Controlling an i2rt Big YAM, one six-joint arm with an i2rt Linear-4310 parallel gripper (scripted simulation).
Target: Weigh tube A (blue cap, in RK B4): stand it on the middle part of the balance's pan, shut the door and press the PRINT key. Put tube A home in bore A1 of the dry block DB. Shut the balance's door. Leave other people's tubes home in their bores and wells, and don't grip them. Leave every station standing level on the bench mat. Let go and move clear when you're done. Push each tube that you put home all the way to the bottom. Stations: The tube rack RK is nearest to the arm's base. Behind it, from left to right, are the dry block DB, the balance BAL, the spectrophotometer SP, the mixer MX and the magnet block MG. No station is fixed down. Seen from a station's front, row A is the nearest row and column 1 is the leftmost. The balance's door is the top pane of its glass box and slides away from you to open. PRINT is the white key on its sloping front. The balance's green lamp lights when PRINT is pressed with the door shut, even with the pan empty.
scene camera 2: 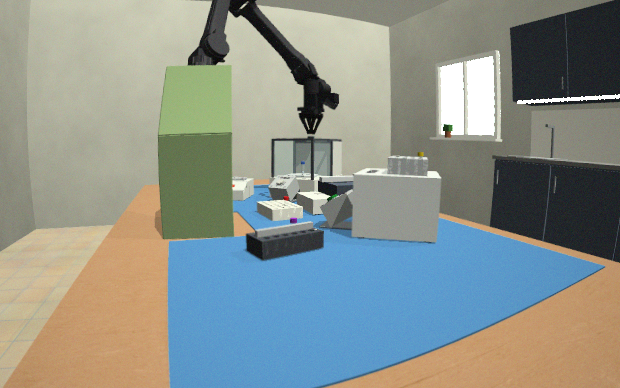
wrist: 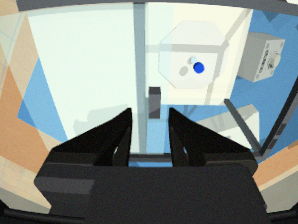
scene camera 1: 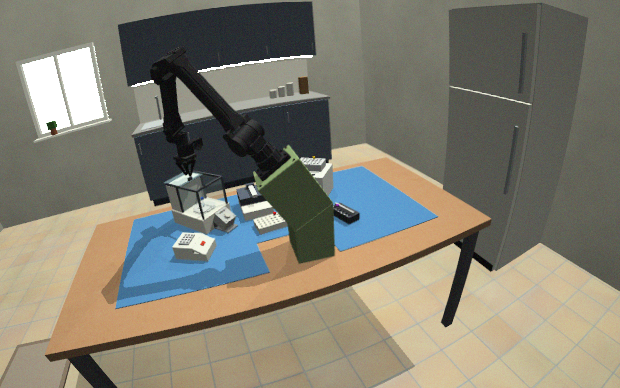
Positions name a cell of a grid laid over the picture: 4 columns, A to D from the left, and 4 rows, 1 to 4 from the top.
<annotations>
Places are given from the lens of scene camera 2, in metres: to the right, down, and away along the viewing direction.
balance (scene camera 2: B2): -0.02, -0.11, 1.15
magnet block (scene camera 2: B3): -0.04, 0.08, 0.59
tube rack RK (scene camera 2: B3): -0.09, 0.04, 0.87
The marked spots on the magnet block and the tube rack RK are 0.29 m apart.
</annotations>
